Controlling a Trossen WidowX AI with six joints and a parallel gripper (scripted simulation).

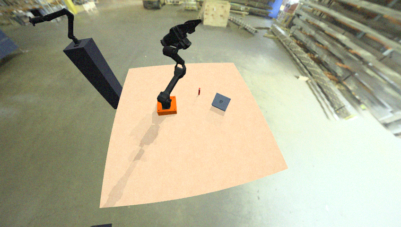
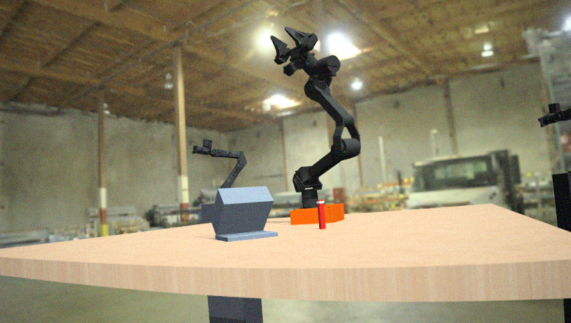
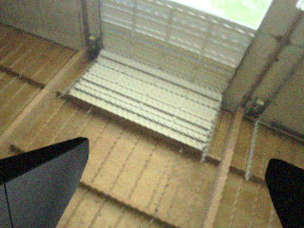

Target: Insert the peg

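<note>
Right now my gripper tip is 7 cm short of the red peg, 12 cm to the right of it and 57 cm above it. The rest, counted from my gripper tip: blue-grey sloped panel 23 cm ahead, 4 cm to the right, 56 cm below.
</note>
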